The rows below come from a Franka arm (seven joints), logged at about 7 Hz.
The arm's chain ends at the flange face. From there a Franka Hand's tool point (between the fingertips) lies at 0.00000 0.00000 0.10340 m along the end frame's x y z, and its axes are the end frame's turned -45 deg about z.
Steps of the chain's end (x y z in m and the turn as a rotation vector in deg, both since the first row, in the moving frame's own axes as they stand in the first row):
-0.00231, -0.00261, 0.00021, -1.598, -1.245, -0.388
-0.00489, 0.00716, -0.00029, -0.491, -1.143, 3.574
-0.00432, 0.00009, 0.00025, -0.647, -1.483, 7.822
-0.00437, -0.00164, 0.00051, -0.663, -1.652, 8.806
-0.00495, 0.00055, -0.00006, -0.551, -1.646, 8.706
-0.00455, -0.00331, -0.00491, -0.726, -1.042, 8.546
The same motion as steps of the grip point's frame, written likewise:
-0.00341, -0.00302, 0.00015, -0.250, -2.010, -0.388
-0.01058, 0.00071, -0.00031, 0.461, -1.155, 3.574
-0.00575, -0.00424, 0.00021, 0.591, -1.506, 7.822
-0.00478, -0.00573, 0.00046, 0.699, -1.637, 8.806
-0.00658, -0.00472, -0.00011, 0.774, -1.554, 8.706
-0.00309, -0.00613, -0.00494, 0.223, -1.250, 8.546

